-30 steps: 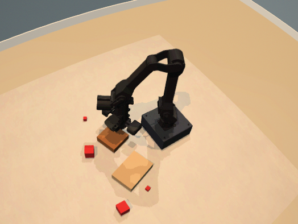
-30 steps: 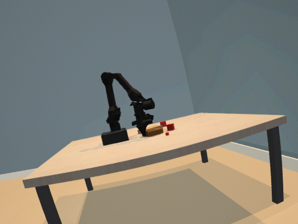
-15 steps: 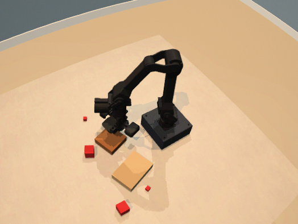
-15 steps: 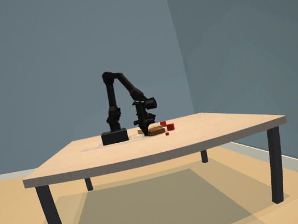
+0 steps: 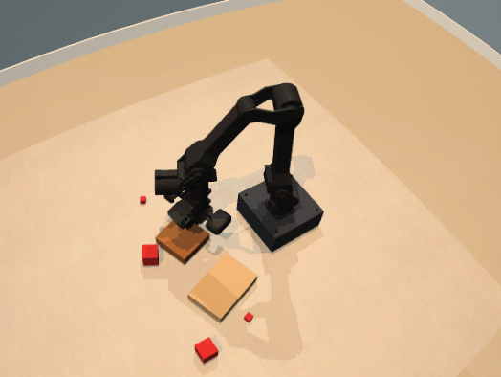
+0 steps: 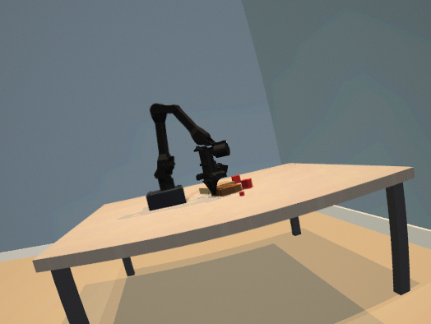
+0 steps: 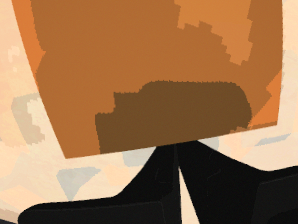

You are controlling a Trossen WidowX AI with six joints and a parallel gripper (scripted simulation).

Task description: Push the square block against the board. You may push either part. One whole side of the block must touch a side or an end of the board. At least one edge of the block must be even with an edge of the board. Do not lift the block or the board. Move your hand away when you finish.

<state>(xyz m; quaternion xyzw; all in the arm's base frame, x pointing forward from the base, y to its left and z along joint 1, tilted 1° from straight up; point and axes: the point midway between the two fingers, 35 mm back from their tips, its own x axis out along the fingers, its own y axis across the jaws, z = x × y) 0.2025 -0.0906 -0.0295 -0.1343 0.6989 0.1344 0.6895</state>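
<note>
My gripper tip is 60 mm short of the square block, 30 mm to the right of it and 10 mm below it. The rest, counted from my gripper tip: board (30 mm ahead, 200 mm to the left, 10 mm above).
</note>
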